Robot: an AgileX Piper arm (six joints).
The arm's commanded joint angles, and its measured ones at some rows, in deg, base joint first. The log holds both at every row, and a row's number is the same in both.
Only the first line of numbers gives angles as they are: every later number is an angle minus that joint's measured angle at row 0.
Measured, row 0:
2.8 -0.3 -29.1 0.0 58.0 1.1
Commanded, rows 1 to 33:
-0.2 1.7 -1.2 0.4 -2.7 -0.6
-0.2 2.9 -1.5 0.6 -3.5 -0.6
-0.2 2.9 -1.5 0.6 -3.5 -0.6
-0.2 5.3 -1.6 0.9 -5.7 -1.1
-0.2 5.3 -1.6 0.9 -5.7 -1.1
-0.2 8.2 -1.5 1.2 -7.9 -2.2
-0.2 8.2 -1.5 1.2 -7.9 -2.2
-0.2 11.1 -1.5 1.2 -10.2 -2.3
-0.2 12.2 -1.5 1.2 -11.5 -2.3
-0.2 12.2 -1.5 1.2 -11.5 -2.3
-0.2 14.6 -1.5 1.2 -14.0 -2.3
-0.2 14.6 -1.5 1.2 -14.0 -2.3
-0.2 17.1 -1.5 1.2 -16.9 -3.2
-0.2 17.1 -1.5 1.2 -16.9 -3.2
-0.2 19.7 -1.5 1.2 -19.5 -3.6
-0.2 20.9 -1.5 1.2 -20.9 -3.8
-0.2 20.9 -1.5 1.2 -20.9 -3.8
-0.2 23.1 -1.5 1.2 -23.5 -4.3
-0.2 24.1 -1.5 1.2 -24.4 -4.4
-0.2 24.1 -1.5 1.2 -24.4 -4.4
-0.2 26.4 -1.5 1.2 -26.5 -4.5
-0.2 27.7 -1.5 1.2 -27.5 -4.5
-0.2 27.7 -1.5 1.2 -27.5 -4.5
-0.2 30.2 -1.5 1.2 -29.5 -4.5
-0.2 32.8 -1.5 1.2 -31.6 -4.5
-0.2 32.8 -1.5 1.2 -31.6 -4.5
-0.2 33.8 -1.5 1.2 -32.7 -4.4
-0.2 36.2 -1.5 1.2 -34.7 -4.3
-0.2 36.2 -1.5 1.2 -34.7 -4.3
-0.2 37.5 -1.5 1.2 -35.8 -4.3
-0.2 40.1 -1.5 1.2 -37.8 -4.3
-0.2 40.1 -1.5 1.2 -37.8 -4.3
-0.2 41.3 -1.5 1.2 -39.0 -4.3
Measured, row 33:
0.0 38.4 -1.1 1.1 -35.5 -3.5
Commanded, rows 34 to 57:
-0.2 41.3 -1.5 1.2 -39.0 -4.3
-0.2 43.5 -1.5 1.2 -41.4 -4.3
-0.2 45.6 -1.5 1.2 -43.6 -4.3
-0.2 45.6 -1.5 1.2 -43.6 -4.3
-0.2 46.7 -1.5 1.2 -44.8 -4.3
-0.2 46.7 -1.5 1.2 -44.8 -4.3
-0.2 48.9 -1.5 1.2 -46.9 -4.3
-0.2 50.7 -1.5 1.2 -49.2 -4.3
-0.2 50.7 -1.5 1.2 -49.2 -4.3
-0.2 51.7 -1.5 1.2 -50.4 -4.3
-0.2 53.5 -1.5 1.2 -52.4 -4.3
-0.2 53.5 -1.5 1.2 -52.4 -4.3
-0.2 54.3 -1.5 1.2 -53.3 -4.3
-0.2 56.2 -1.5 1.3 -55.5 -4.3
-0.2 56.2 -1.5 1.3 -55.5 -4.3
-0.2 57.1 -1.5 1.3 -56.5 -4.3
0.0 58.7 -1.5 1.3 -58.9 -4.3
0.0 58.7 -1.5 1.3 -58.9 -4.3
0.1 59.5 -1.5 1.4 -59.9 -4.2
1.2 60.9 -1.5 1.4 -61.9 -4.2
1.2 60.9 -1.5 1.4 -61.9 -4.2
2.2 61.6 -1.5 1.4 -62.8 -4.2
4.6 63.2 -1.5 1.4 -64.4 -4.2
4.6 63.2 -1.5 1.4 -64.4 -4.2
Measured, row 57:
2.1 61.5 -1.1 1.5 -61.4 -3.5
